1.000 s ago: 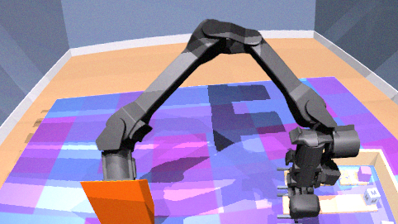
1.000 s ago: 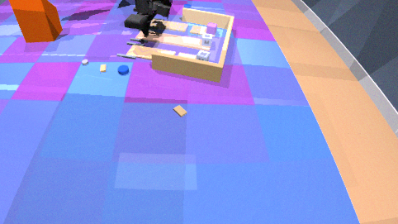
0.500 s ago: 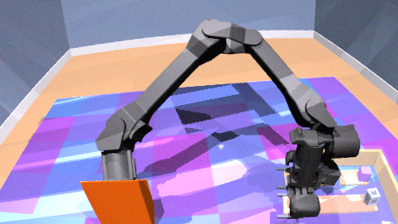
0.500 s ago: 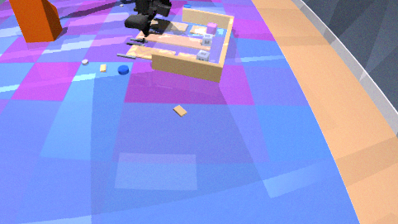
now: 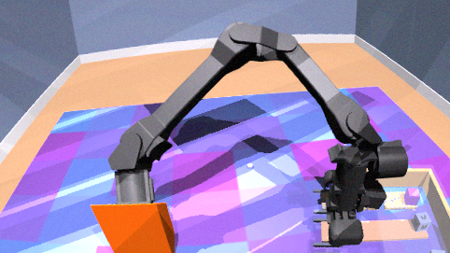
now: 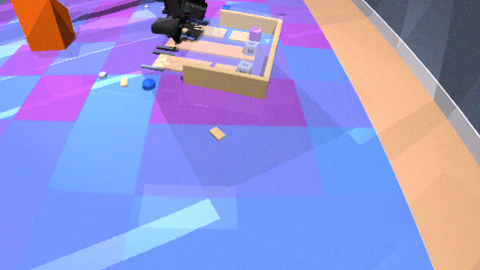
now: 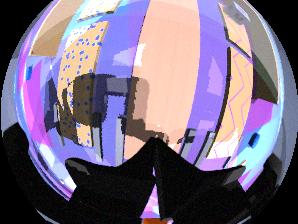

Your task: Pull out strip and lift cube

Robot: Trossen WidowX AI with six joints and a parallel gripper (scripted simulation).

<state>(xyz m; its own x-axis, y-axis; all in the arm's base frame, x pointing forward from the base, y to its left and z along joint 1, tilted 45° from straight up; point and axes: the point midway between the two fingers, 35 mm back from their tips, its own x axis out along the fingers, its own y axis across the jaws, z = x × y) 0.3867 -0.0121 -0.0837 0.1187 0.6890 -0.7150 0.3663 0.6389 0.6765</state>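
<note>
The tan strip is 90 mm ahead of my gripper tip and 40 mm to the right of it.
</note>
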